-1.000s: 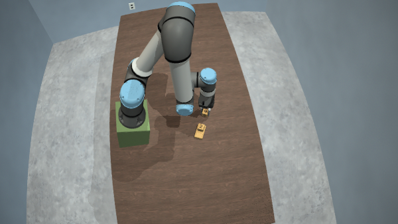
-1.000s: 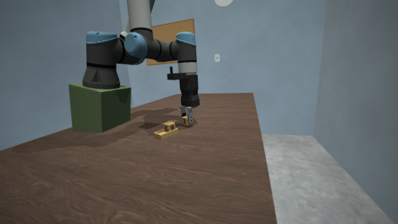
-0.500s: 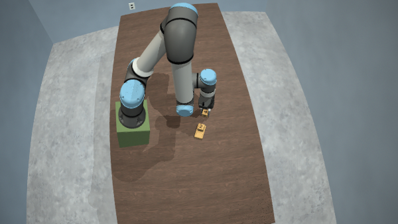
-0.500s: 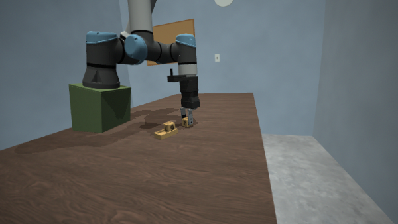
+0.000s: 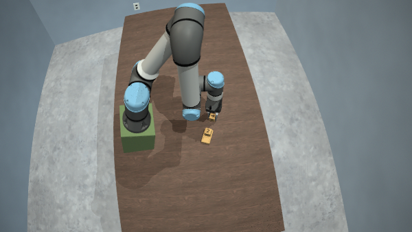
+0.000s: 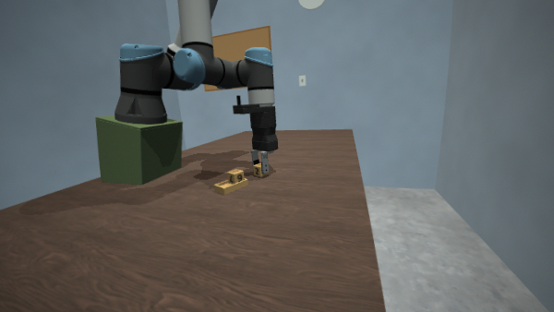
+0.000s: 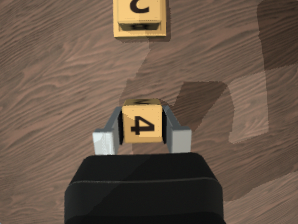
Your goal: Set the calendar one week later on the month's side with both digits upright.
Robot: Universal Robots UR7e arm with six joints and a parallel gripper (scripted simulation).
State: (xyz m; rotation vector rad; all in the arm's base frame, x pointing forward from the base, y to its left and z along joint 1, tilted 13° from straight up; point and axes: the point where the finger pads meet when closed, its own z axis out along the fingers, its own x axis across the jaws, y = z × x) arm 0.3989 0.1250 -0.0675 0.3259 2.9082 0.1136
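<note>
Now: hand 1 cm above the wooden cube. Also, from my hand: wooden calendar tray 2 cm behind, 11 cm to the right, 2 cm below.
</note>
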